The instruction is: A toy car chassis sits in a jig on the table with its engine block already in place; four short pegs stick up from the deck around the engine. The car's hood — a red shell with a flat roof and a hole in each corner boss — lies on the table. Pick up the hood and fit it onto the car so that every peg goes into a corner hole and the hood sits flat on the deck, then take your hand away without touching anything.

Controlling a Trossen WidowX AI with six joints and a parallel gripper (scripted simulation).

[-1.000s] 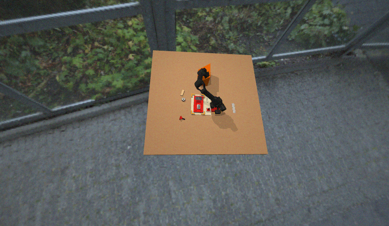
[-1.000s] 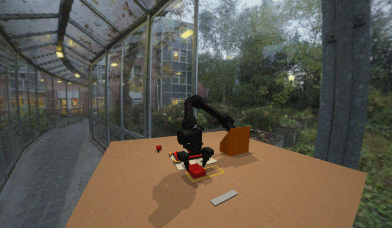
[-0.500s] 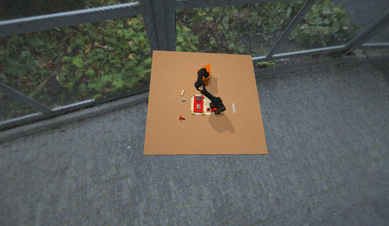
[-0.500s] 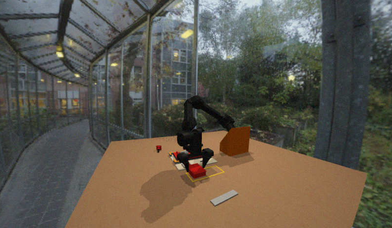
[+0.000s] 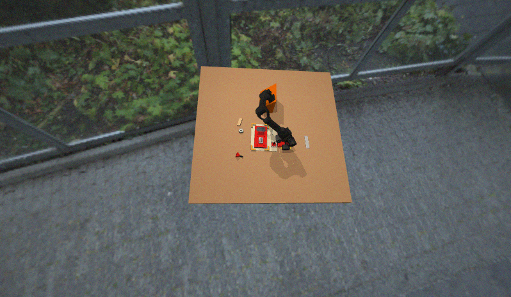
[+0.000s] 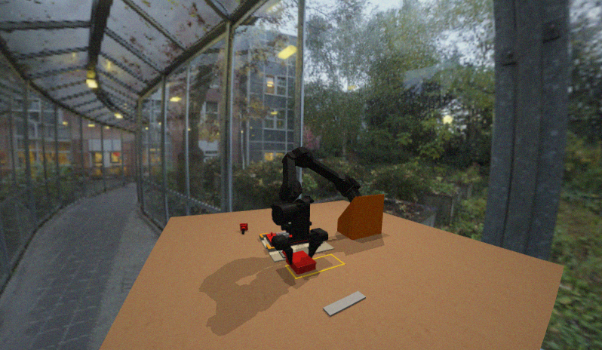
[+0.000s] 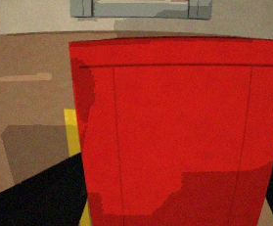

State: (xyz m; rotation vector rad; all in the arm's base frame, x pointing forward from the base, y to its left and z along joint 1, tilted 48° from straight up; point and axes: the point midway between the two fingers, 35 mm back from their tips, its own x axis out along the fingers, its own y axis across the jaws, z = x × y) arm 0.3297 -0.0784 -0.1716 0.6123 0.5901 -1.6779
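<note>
The grey engine block lies 190 mm to the right of my gripper tip, 30 mm behind it and 10 mm above it. From my gripper tip the other things lie so: red hood right at my gripper tip; then jig 170 mm to the right, 60 mm behind; then grey bar 220 mm to the left, 10 mm below, 10 mm ahead.
</note>
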